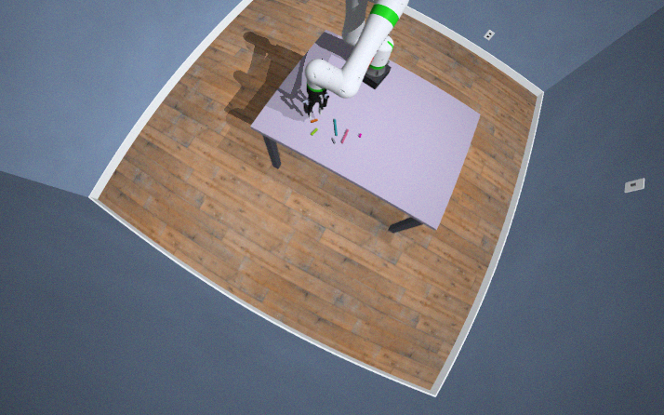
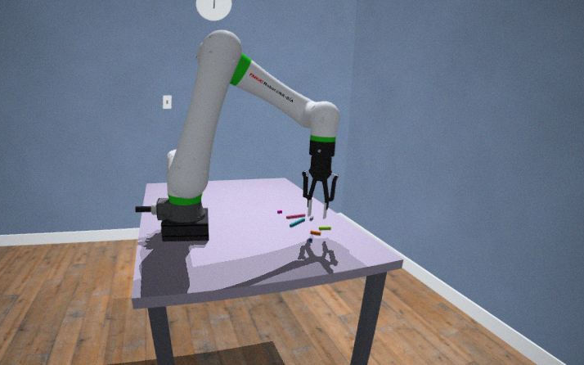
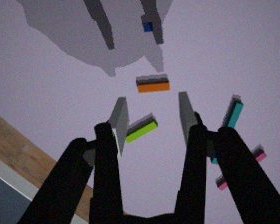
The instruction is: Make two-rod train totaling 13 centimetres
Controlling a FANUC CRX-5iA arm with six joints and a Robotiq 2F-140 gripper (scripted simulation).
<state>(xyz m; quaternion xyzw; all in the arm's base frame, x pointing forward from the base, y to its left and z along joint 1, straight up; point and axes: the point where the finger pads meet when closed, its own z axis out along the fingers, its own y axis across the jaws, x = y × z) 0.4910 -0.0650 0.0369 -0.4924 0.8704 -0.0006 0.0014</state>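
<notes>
Now: hand 100 mm above the orange rod. Also, from my hand: lime rod: 100 mm below, 50 mm ahead, 40 mm to the left; then turquoise rod: 120 mm to the left, 100 mm below, 40 mm behind; then small blue rod: 100 mm below, 60 mm to the right, 40 mm behind.
</notes>
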